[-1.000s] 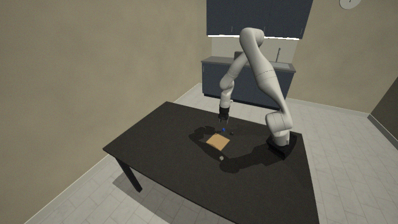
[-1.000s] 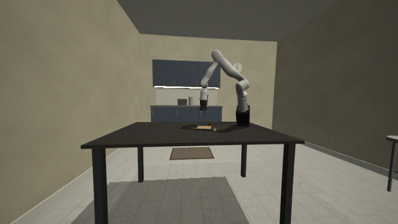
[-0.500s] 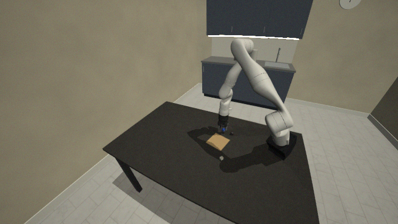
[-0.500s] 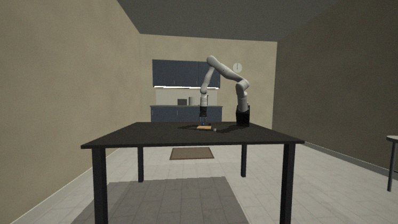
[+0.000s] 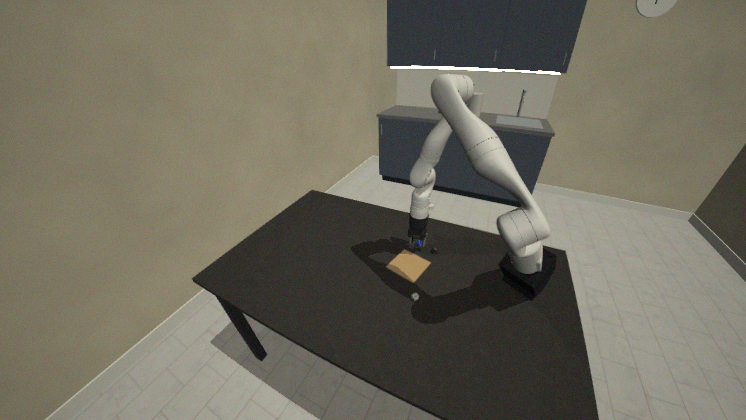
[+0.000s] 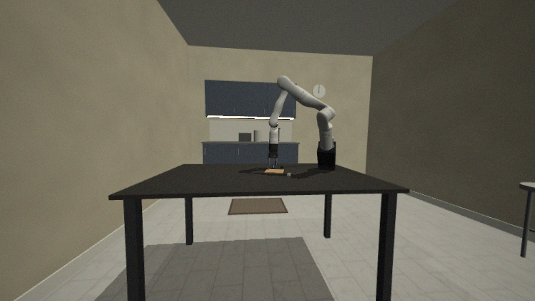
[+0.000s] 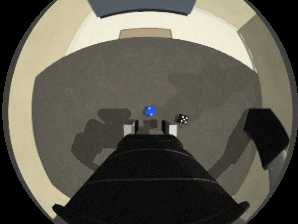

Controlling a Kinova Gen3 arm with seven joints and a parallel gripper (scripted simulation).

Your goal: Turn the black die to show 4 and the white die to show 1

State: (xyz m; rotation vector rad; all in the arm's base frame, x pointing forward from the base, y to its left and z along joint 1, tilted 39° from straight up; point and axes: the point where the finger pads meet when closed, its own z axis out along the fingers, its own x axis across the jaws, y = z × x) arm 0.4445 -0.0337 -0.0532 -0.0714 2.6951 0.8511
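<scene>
Now: hand 30 mm to the left of the blue die and 40 mm above it. The rest, counted from my hand: white die: 120 mm behind, 250 mm to the left, 40 mm below; then tan mat: 20 mm behind, 110 mm to the left, 50 mm below; then black die: 80 mm behind, 20 mm to the right, 40 mm below.
</scene>
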